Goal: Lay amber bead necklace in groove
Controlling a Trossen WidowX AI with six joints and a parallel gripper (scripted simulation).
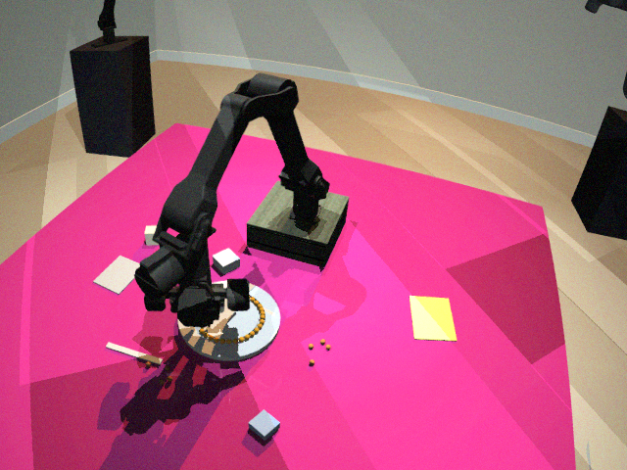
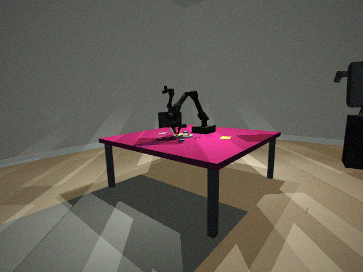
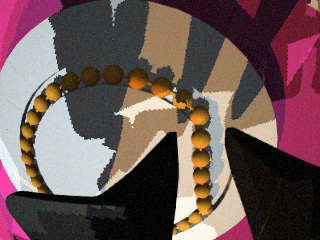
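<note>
Now: gripper tip 40 mm to the right of the round bead board, 40 mm past it and 10 mm above it. The rest, counted from my gripper tip: white block 190 mm behind, 10 mm to the right, 10 mm below; red-handled tool 170 mm behind, 110 mm to the right, 10 mm below; white strip 110 mm to the right, 90 mm ahead, 20 mm below.
</note>
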